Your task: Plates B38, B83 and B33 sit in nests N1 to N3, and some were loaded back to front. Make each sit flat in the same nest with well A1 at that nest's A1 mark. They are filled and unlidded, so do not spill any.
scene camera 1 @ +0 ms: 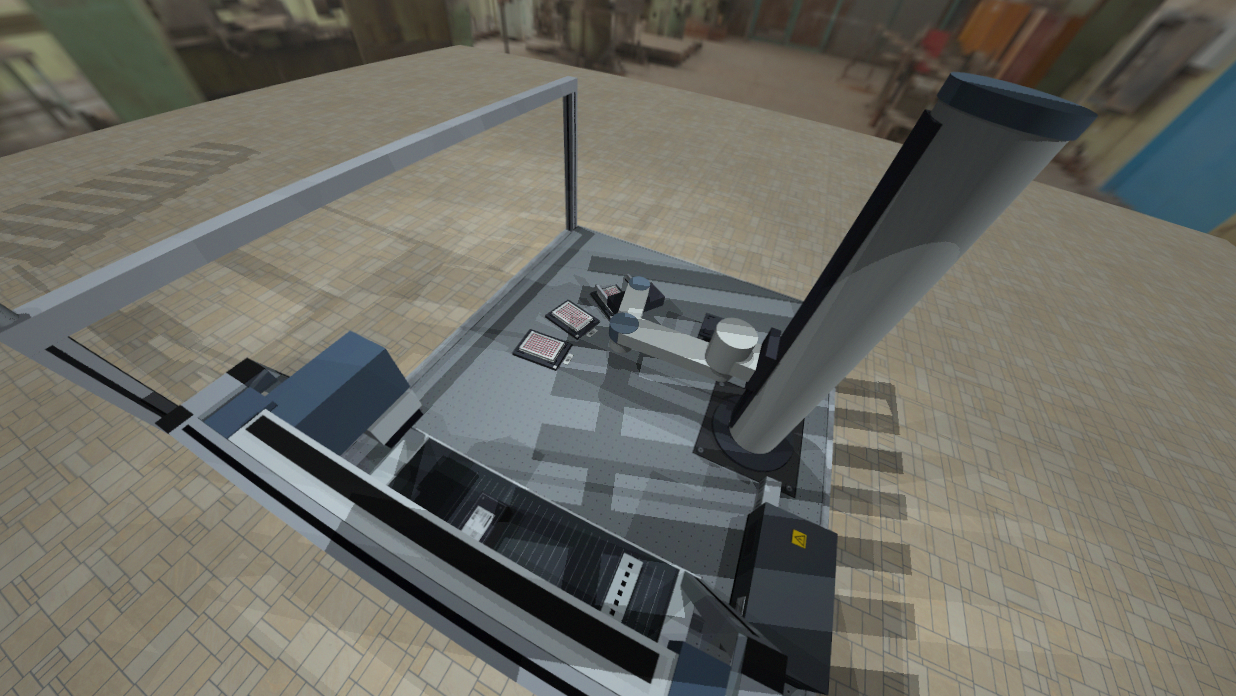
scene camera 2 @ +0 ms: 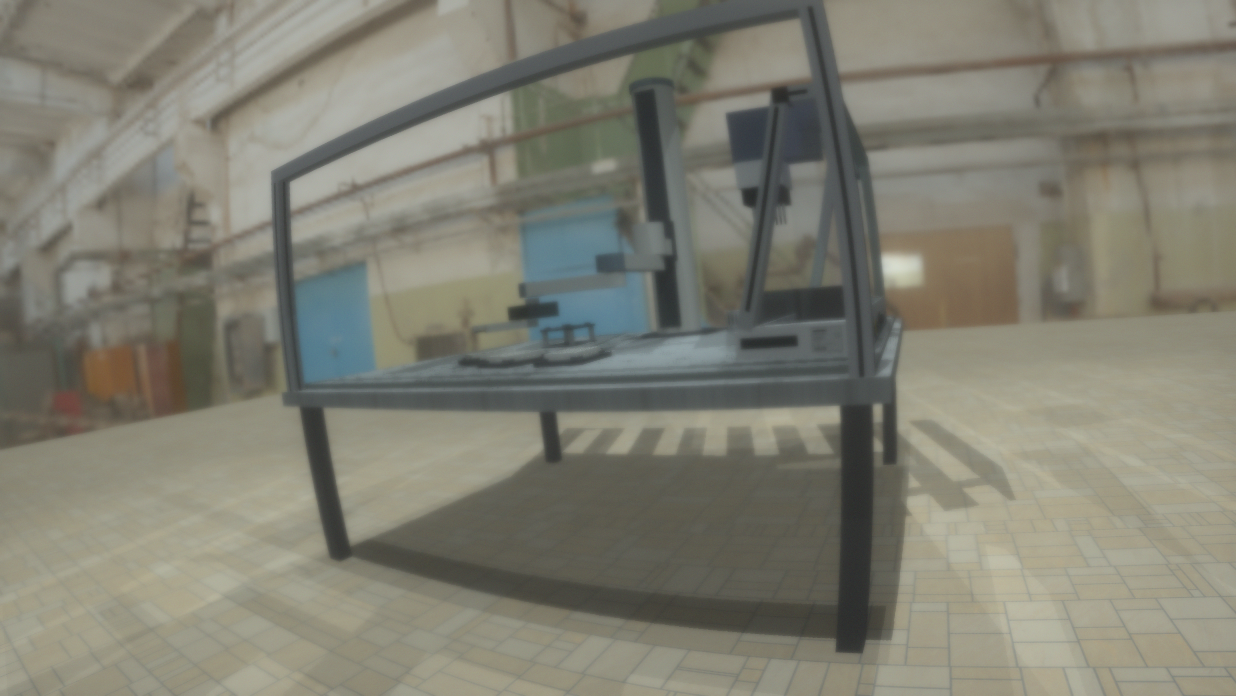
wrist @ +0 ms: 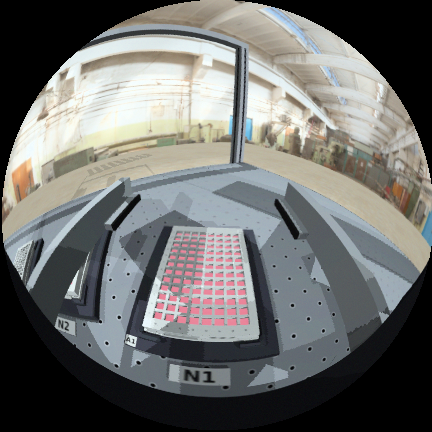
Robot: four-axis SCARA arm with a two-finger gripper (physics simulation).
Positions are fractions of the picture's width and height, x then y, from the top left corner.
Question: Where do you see a plate B83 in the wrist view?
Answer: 0.47,0.67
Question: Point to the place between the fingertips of the gripper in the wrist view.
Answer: At 0.48,0.43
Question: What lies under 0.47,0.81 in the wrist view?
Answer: A nest N1.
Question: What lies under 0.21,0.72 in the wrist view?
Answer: A nest N2.
